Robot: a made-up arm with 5 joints. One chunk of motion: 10 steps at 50 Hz.
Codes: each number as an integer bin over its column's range. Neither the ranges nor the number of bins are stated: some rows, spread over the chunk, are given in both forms.
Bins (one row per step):
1: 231 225 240 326 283 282
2: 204 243 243 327 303 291
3: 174 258 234 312 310 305
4: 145 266 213 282 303 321
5: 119 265 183 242 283 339
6: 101 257 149 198 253 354
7: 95 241 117 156 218 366
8: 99 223 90 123 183 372
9: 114 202 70 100 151 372
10: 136 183 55 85 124 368
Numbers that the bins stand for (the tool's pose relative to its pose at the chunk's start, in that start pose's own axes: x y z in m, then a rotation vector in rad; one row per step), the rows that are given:
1: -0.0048 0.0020 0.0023 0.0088 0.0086 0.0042
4: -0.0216 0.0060 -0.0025 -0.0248 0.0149 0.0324
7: -0.0314 0.0036 -0.0194 -0.1209 -0.0117 0.0650
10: -0.0234 -0.0021 -0.0303 -0.1751 -0.0412 0.0665
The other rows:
2: -0.0101 0.0038 0.0028 0.0096 0.0149 0.0107
3: -0.0159 0.0052 0.0012 -0.0019 0.0171 0.0208
5: -0.0267 0.0059 -0.0078 -0.0553 0.0086 0.0455
6: -0.0302 0.0051 -0.0138 -0.0889 -0.0008 0.0563
8: -0.0306 0.0018 -0.0241 -0.1461 -0.0227 0.0694
9: -0.0277 -0.0002 -0.0277 -0.1637 -0.0327 0.0694

